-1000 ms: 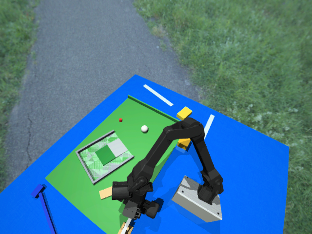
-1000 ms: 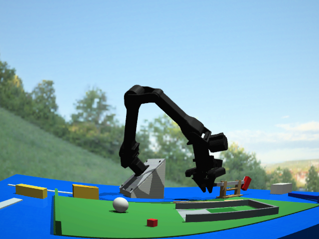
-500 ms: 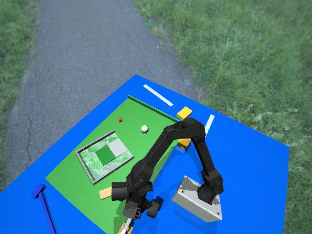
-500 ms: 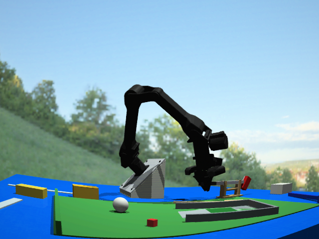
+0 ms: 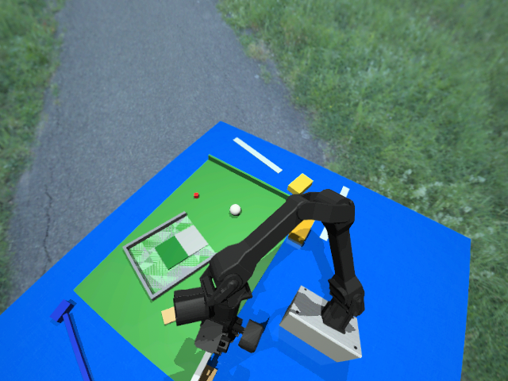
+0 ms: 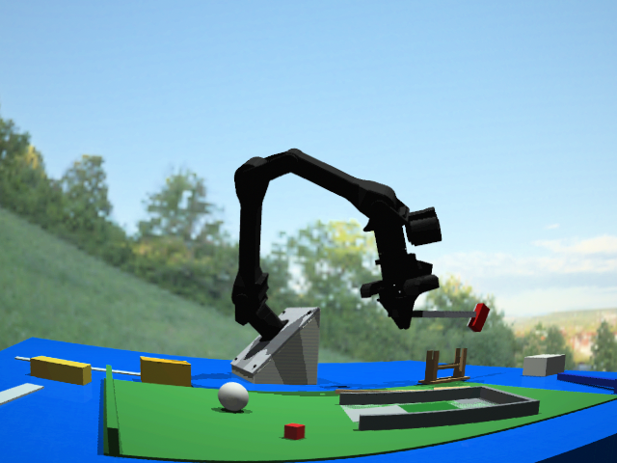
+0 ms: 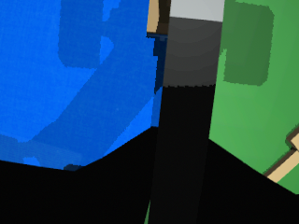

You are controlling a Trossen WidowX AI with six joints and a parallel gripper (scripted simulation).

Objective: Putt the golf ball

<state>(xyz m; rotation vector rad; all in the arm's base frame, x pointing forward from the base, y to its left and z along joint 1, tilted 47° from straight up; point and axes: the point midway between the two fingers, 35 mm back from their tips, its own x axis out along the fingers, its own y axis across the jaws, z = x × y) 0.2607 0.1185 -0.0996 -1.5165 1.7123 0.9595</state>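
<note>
Right now the red putter is 1 cm behind my gripper tip, 11 cm to the left of it and 3 cm above it. Round my gripper tip: wooden rack (1 cm behind, 13 cm to the left, 9 cm below); blue putter (36 cm ahead, 22 cm to the left, 11 cm below); tan paddle (12 cm ahead, 5 cm to the right, 12 cm below).
</note>
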